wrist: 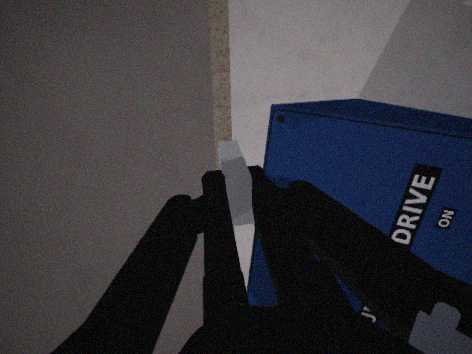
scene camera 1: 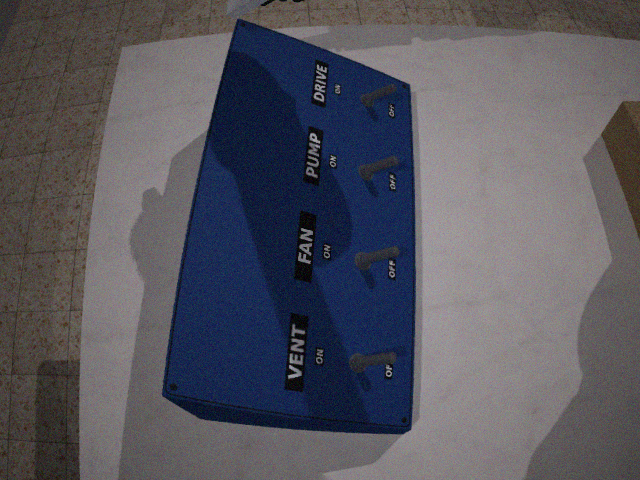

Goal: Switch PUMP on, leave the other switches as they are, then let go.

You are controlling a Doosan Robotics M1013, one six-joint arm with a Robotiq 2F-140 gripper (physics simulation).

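Places are measured from the arm's base along level axes (x left, y back, z up), in metres.
Pixels of known places: gripper, fingertip midpoint: (wrist: 228, 158) (scene camera 1: 231, 8).
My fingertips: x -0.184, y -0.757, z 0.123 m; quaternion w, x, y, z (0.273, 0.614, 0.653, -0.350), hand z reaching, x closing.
For each thing: its top centre in the pictures, then the offset to it from my fingertips. Level surfaces: height alone.
- PUMP lever at its top centre: (scene camera 1: 382, 156) dz -0.101, dx +0.168, dy +0.183 m
- DRIVE lever at its top centre: (scene camera 1: 382, 84) dz -0.101, dx +0.048, dy +0.194 m
- FAN lever at its top centre: (scene camera 1: 381, 248) dz -0.101, dx +0.287, dy +0.172 m
- VENT lever at its top centre: (scene camera 1: 378, 355) dz -0.101, dx +0.407, dy +0.161 m
- pale table at its surface level: dz -0.231 m
A blue switch panel (scene camera 1: 242, 217) (wrist: 320, 150) carries four grey levers. The PUMP lever (scene camera 1: 379, 167) is second from the top in the scene view and leans to its OFF side. The DRIVE lever (scene camera 1: 378, 95), FAN lever (scene camera 1: 377, 257) and VENT lever (scene camera 1: 373, 360) also lean to OFF. My gripper (scene camera 1: 244, 6) (wrist: 228, 158) is shut with nothing between its fingers. Its pale fingertips are past the panel's corner at the DRIVE end, apart from all the levers. In the wrist view the black fingers hide part of the panel, and the PUMP lever does not show.
The panel sits on a pale table (scene camera 1: 496, 206) (wrist: 310, 50). A brown block (scene camera 1: 625, 134) is at the right edge of the scene view. Speckled floor tiles (scene camera 1: 46, 180) show beyond the table edge. A large grey surface (wrist: 100, 100) fills the left of the wrist view.
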